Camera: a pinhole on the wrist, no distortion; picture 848 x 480 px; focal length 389.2 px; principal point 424.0 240.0 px. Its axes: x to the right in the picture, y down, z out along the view. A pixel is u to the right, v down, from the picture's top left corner.
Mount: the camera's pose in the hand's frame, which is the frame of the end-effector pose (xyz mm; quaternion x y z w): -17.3 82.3 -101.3 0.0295 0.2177 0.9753 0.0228
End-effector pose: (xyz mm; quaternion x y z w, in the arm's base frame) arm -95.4 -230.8 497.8 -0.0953 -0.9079 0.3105 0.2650
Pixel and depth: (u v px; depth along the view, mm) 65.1 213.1 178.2
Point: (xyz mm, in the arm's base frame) -253.0 -75.3 435.9
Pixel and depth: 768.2 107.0 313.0
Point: 53.0 -139.8 83.8
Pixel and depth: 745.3 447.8 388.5
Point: -18.5 -458.1 80.6
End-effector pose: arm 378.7 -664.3 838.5 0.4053 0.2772 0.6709 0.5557
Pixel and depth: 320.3 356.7 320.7
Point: 500.3 -626.9 1079.4
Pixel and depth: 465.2 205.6 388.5
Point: 436.4 -777.1 1184.3
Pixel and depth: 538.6 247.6 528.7
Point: 557.5 -897.8 1258.5
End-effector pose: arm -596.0 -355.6 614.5 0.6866 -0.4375 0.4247 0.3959
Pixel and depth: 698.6 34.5 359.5
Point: -1015.1 -561.5 413.4
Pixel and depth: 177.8 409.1 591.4
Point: -446.3 -962.3 817.5
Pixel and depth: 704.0 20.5 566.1
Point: -1216.8 -717.6 279.2
